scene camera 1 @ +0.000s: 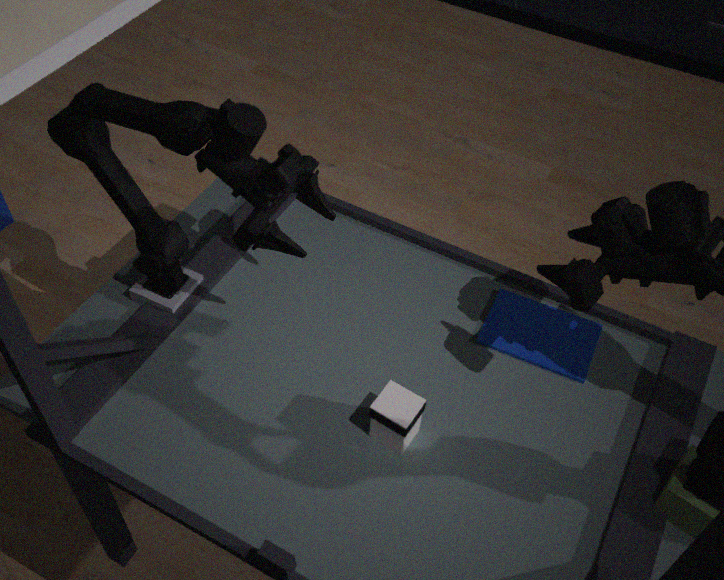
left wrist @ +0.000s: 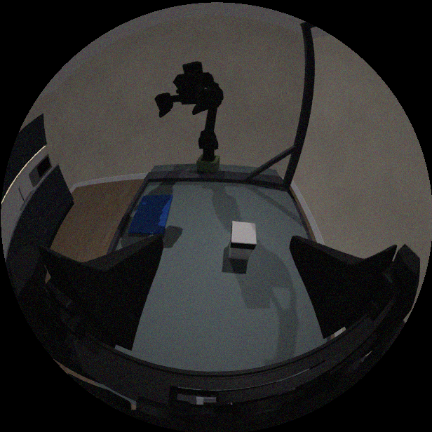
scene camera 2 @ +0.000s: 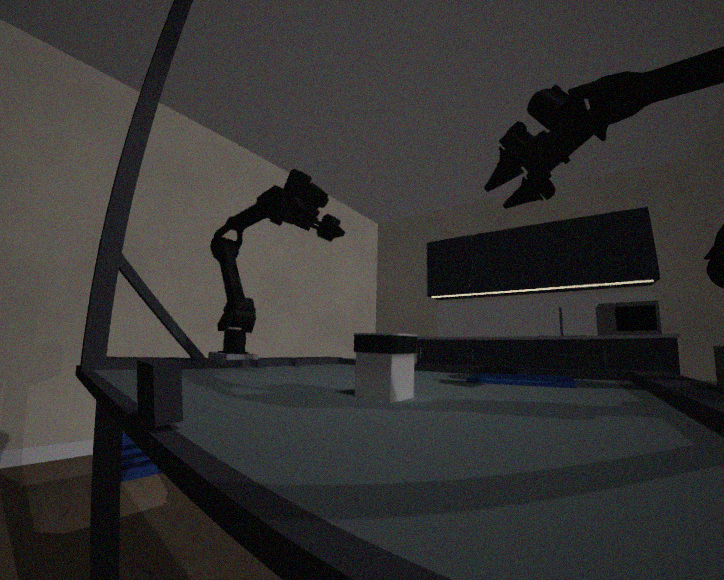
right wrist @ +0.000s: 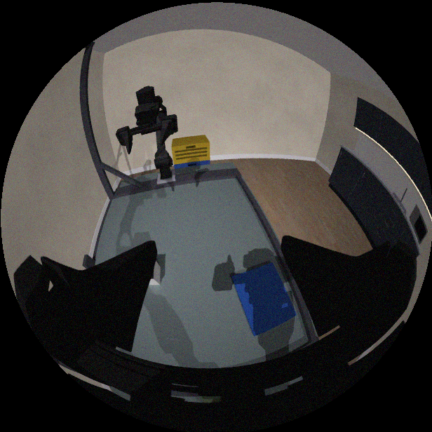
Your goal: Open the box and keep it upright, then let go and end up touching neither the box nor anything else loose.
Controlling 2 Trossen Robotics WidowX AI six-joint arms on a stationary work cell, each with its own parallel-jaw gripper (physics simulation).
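Pixels of known places: left gripper, fingertip midpoint: (scene camera 1: pixel 320 237) (scene camera 2: pixel 331 227); right gripper, fingertip midpoint: (scene camera 1: pixel 553 251) (scene camera 2: pixel 495 199); left arm's base, origin of the base link: (scene camera 1: pixel 166 282) (scene camera 2: pixel 233 353); right arm's base, origin of the base link: (scene camera 1: pixel 711 485).
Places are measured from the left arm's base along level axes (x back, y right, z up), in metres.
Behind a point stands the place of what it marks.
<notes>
The box (scene camera 1: pixel 397 403) (scene camera 2: pixel 384 375) (left wrist: pixel 243 232) is small and white, with a dark band below its flat white top. It stands upright on the table, and its top looks closed. In the right wrist view, a finger hides most of the box (right wrist: pixel 157 274). My left gripper (scene camera 1: pixel 319 236) @[z 0.296, x -0.346, y 0.001 m] (scene camera 2: pixel 336 230) @[z 0.296, x -0.346, y 0.001 m] (left wrist: pixel 229 242) is open and empty, high above the table and well apart from the box, toward the upper left in scene camera 1. My right gripper (scene camera 1: pixel 554 250) @[z 0.332, x -0.677, y -0.106 m] (scene camera 2: pixel 495 198) @[z 0.332, x -0.677, y -0.106 m] (right wrist: pixel 220 245) is open and empty, raised near the blue panel, apart from the box.
A flat blue panel (scene camera 1: pixel 540 338) @[z -0.026, x -0.695, y -0.242 m] (scene camera 2: pixel 522 380) @[z -0.026, x -0.699, y -0.199 m] (left wrist: pixel 150 216) (right wrist: pixel 270 302) lies on the table near its far edge in scene camera 1. A dark frame post (scene camera 2: pixel 129 163) @[z 0.397, x -0.056, y 0.347 m] (left wrist: pixel 308 95) rises at the table's side. A yellow case (right wrist: pixel 190 149) stands beyond the table.
</notes>
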